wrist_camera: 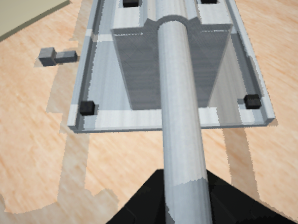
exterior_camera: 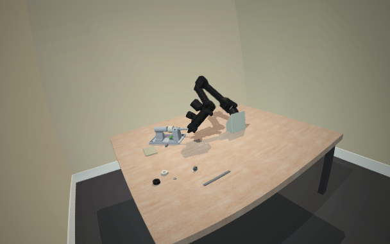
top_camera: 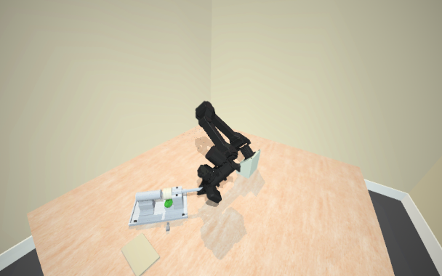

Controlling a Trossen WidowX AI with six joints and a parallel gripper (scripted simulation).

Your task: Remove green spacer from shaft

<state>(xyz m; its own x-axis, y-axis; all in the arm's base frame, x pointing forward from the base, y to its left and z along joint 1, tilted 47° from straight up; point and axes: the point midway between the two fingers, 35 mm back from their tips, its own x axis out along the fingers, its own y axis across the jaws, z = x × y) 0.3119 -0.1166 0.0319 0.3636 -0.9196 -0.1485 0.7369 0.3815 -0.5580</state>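
Now: gripper tip 30 mm short of the grey shaft, 30 mm to the left of it and 20 mm below it. Round my gripper tip: tan square plate: 280 mm ahead, 40 mm to the right, 50 mm below; then cream spacer: 80 mm ahead, 90 mm to the right, 20 mm above; then green spacer: 80 mm ahead, 90 mm to the right, 30 mm below.
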